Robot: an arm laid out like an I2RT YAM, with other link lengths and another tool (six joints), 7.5 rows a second.
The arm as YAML. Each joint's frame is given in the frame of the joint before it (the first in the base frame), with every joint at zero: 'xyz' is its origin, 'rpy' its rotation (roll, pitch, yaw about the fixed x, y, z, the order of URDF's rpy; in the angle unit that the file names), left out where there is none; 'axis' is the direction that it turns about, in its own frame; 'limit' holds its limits. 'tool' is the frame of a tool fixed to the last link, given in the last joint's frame.
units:
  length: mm
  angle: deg
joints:
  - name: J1
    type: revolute
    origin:
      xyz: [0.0, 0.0, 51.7]
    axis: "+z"
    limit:
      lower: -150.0
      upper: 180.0
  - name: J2
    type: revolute
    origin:
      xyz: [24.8, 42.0, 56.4]
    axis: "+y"
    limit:
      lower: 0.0
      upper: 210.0
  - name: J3
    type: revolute
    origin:
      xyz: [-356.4, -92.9, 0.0]
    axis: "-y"
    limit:
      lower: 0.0
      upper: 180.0
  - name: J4
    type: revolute
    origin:
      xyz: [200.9, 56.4, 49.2]
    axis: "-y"
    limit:
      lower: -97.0
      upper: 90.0
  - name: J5
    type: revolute
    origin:
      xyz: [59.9, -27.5, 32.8]
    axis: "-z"
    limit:
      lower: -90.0
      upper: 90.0
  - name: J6
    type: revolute
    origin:
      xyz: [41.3, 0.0, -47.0]
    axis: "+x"
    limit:
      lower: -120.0
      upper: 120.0
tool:
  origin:
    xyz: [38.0, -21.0, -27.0]
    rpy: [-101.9, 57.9, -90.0]
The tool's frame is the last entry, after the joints.
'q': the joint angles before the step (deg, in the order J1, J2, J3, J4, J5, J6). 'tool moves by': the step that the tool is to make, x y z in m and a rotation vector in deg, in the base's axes. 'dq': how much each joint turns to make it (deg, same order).
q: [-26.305, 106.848, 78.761, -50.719, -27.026, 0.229]
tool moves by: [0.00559, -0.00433, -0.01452, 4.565, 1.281, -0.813]
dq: [-1.136, 3.059, -0.021, 0.021, -3.497, 0.307]
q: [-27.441, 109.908, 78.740, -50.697, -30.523, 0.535]
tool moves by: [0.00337, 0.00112, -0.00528, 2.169, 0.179, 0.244]
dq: [0.000, 1.159, -0.001, 0.001, -1.858, 0.001]
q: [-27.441, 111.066, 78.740, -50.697, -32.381, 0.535]
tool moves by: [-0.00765, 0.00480, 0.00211, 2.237, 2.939, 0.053]
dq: [-0.022, 0.000, -0.001, -3.650, -0.634, -0.021]
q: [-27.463, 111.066, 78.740, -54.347, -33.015, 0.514]
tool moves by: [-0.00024, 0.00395, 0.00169, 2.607, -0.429, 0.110]
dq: [0.000, 0.000, -0.001, -0.808, -2.513, 0.022]
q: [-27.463, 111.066, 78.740, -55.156, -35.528, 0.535]
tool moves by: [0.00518, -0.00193, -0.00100, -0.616, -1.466, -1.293]
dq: [-0.001, 0.000, 0.000, 2.512, -0.044, 1.595]
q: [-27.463, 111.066, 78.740, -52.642, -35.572, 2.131]
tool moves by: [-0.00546, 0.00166, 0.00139, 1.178, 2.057, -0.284]
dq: [-0.219, 0.000, 0.000, -2.317, -0.087, 0.088]
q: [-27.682, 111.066, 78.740, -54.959, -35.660, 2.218]
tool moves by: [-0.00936, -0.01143, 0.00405, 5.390, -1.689, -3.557]
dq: [-3.978, 0.000, -0.001, -1.377, -5.530, -0.284]
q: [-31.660, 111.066, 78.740, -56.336, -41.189, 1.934]
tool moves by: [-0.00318, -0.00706, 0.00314, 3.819, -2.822, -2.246]
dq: [-2.492, 0.000, -0.001, 0.175, -4.744, -0.174]
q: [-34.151, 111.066, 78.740, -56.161, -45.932, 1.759]
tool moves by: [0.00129, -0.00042, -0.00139, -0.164, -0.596, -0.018]
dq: [0.021, 0.043, -0.263, 0.939, -0.197, 0.065]
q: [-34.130, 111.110, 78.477, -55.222, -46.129, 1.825]
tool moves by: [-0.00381, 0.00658, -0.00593, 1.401, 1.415, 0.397]
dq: [0.525, 0.044, -2.143, 0.373, -0.372, 0.196]
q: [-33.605, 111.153, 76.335, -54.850, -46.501, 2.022]
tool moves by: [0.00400, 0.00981, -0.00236, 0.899, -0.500, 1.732]
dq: [1.727, 0.022, -0.917, 0.874, -1.027, 0.001]
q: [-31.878, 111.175, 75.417, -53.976, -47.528, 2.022]
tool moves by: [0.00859, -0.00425, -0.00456, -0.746, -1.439, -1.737]
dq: [-0.001, 0.569, 0.001, 4.087, -0.065, 2.578]
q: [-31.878, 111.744, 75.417, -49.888, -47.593, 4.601]
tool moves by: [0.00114, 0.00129, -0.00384, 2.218, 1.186, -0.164]
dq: [0.022, 1.092, 0.002, -0.810, -1.247, 0.372]
